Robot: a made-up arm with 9 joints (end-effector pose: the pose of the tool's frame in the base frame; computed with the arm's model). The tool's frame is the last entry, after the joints. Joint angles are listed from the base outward.
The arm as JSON. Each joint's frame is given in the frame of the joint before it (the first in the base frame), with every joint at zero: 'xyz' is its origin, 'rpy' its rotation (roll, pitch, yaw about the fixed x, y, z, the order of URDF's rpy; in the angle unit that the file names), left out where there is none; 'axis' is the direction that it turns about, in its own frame. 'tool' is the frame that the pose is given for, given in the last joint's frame.
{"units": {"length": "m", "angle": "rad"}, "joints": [
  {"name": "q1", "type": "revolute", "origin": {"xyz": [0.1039, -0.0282, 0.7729], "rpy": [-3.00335, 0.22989, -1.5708]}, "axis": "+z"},
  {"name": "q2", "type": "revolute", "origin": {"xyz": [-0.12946, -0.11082, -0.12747], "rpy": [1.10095, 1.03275, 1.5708]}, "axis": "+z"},
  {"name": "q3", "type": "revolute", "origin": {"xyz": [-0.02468, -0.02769, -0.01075], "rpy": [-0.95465, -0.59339, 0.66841]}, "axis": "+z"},
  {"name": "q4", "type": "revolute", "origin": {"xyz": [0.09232, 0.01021, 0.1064], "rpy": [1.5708, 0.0, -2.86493]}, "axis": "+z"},
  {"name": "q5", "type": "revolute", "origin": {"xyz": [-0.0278, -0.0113, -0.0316], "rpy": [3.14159, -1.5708, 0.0]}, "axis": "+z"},
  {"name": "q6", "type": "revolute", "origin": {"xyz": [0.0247, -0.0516, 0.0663], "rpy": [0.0, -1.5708, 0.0]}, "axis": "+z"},
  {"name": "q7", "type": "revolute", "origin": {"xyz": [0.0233, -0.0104, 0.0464], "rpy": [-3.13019, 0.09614, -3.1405]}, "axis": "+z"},
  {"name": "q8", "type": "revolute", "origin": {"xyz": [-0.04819, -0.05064, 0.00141], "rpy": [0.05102, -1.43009, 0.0]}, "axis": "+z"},
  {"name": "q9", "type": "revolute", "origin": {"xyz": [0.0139, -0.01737, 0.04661], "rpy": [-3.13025, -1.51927, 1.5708]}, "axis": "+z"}
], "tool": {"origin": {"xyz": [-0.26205, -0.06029, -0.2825], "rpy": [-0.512, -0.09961, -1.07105]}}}
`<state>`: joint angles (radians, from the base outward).
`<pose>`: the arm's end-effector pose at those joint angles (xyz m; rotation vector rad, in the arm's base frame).
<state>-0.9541 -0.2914 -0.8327 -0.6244 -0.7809 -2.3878 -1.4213 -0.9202 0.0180</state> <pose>0.4915 -0.1165 0.9316 -1.2566 -1.7073 0.2408</pose>
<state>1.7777 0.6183 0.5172 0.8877 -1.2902 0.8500 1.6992 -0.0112 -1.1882</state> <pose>0.3703 0.1809 0.7049 0.9266 -1.5752 0.2378</pose>
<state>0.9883 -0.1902 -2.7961 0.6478 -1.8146 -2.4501 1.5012 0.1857 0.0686</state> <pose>0.1251 0.1924 0.6816 -1.4139 1.4109 -2.4120</pose>
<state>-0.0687 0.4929 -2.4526 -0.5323 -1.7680 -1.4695 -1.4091 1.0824 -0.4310</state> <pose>0.6652 0.0918 0.7445 -0.0957 -1.1036 0.3454</pose>
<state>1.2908 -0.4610 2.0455 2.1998 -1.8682 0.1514 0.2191 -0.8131 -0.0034</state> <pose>-0.0354 0.1526 0.8611 0.0085 1.5165 -0.2727</pose>
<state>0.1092 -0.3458 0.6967 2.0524 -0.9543 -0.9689 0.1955 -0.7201 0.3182</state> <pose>0.2301 -0.2867 0.8183 -0.8811 1.6903 2.3491</pose>
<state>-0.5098 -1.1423 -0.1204 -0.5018 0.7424 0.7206 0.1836 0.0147 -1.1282</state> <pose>-0.2061 0.3612 0.9388 -0.1664 1.5947 -1.0060</pose>
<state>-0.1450 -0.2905 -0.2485 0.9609 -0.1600 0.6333 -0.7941 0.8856 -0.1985</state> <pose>-0.0788 0.1067 0.4849 0.1995 0.5675 -0.3102</pose>
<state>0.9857 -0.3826 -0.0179 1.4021 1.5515 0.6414 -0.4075 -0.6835 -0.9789</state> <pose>0.3057 0.3926 0.6139 0.8620 -1.4911 1.4074</pose>
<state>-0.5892 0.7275 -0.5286 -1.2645 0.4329 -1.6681 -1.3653 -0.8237 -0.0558</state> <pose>0.5923 0.0483 0.9174 0.2836 -1.8389 -0.5894</pose>
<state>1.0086 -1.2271 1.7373 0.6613 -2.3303 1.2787 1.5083 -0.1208 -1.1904</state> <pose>0.1174 -0.1013 1.3149 -2.5366 0.7653 0.3744</pose>
